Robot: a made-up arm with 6 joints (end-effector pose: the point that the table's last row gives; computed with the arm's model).
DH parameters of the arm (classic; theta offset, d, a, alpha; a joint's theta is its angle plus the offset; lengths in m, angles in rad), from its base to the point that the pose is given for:
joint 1: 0 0.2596 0 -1.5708
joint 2: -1.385 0 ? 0
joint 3: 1.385 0 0.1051 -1.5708
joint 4: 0 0.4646 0 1.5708
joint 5: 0 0 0.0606 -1.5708
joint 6: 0 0.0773 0 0
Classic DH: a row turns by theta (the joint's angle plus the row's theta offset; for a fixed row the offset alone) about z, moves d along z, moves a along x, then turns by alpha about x.
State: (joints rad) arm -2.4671 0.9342 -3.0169 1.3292 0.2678 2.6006
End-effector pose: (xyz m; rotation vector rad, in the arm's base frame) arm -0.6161 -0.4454 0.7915 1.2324 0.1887 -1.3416
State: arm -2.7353 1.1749 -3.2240 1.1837 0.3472 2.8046
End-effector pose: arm -0.7476 -0.2907 0.6967 1.3866 0.0224 -1.4391
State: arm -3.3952 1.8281 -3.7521 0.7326 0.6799 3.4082
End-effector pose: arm -0.7985 0.2059 0.3940 1.8370 -0.7440 -1.4042
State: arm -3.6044 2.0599 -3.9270 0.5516 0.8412 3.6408
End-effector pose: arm -0.7179 0.3481 0.2800 1.9256 -1.1825 -1.2564
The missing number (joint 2, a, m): 0.3681
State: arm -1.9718 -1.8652 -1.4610 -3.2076 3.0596 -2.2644
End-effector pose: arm 0.2409 0.5569 0.5740 0.3504 -3.0725 0.1426
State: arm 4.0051 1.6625 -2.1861 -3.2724 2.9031 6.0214
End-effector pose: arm -0.4558 -0.5486 -0.1002 -0.3441 -0.1426 -2.3963
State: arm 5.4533 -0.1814 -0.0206 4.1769 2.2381 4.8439
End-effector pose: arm 0.1043 -0.2392 0.2039 -0.4858 -1.1136 2.8169
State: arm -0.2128 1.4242 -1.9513 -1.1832 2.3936 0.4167
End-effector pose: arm 0.6192 -0.2257 -0.1086 1.1243 -0.2174 -1.3964
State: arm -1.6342 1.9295 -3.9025 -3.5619 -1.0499 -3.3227
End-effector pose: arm -0.0854 -0.7191 0.2603 1.6231 -1.4019 0.2547
